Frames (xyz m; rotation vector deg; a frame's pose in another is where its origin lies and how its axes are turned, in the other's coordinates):
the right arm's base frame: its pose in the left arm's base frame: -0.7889 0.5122 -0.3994 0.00 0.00 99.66
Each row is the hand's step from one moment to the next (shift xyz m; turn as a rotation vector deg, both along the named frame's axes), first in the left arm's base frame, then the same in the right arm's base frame.
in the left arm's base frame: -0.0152 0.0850 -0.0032 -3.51 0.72 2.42
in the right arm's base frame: 0.0863 0.0007 -0.0032 1.30 3.34 2.42
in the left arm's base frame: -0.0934 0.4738 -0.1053 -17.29 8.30 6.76
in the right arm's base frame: 0.4828 0.0126 -0.1053 11.08 15.65 6.76
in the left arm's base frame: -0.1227 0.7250 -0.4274 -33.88 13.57 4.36
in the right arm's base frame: 0.7353 -0.0007 -0.4274 19.06 31.12 4.36
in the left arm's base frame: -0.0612 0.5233 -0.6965 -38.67 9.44 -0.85
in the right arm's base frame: 0.5261 -0.0275 -0.6965 15.80 36.54 -0.85
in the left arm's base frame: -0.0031 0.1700 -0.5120 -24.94 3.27 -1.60
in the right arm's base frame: 0.1681 -0.0255 -0.5120 7.41 24.04 -1.60
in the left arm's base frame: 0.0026 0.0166 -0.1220 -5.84 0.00 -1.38
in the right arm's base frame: 0.0159 -0.0053 -0.1220 0.98 5.76 -1.38
